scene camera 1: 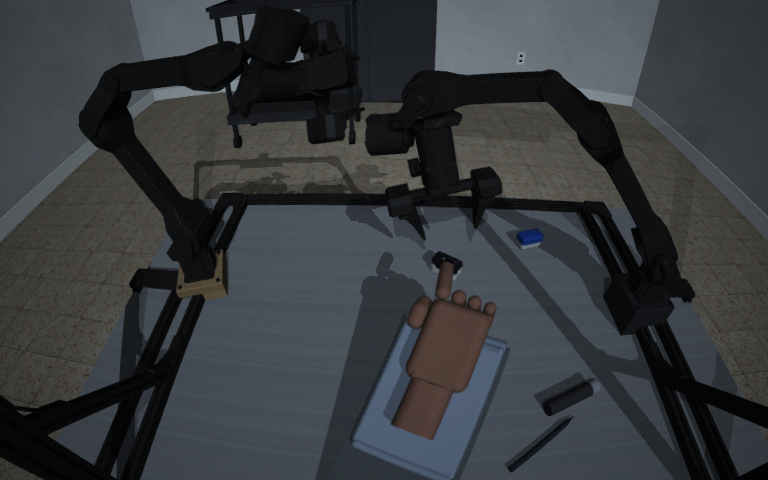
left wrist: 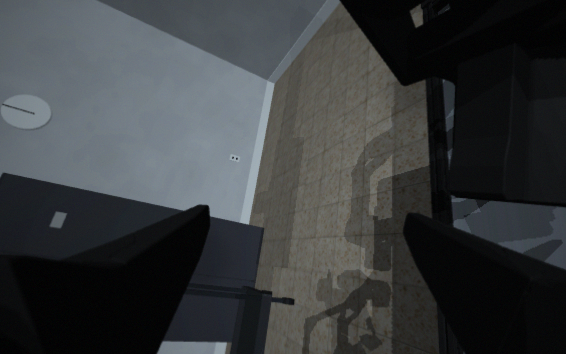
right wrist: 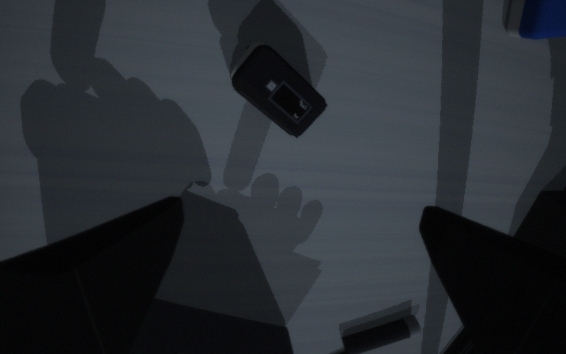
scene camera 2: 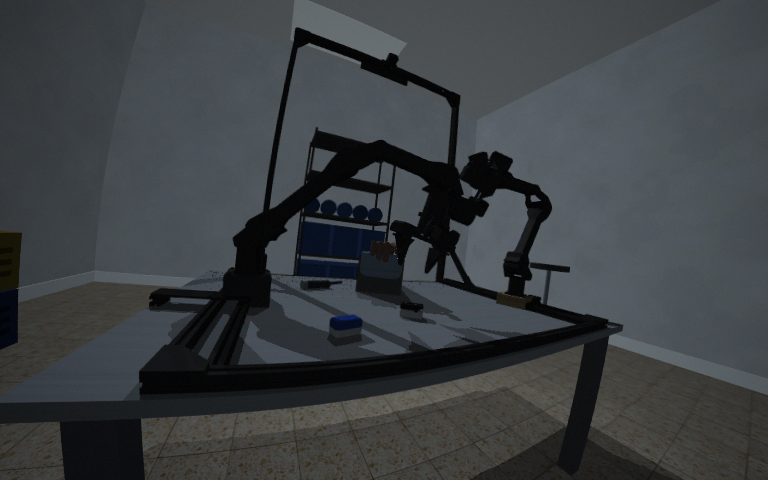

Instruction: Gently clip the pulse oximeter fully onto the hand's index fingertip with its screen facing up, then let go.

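Note:
The pulse oximeter [scene camera 1: 454,262] [scene camera 2: 411,308] [right wrist: 280,90], dark on top with a pale lower part, lies on the table with its screen up, apart from the hand. The brown hand [scene camera 1: 447,345] [scene camera 2: 380,250] rests palm down on a raised blue-grey stand [scene camera 1: 464,418] [scene camera 2: 378,281]; in scene camera 1 its index fingertip overlaps the oximeter in the picture. My right gripper [scene camera 1: 449,233] [scene camera 2: 415,267] [right wrist: 304,213] is open and empty, pointing down above the table near the oximeter. My left gripper [left wrist: 307,218] is open and empty, high and away from the hand.
A blue and white block [scene camera 1: 529,237] [scene camera 2: 346,324] [right wrist: 545,17] lies to the oximeter's right in scene camera 1. A dark cylinder [scene camera 1: 569,397] [scene camera 2: 315,284] [right wrist: 377,335] and a dark pen [scene camera 1: 539,444] lie right of the stand. Black rails [scene camera 1: 317,199] edge the table.

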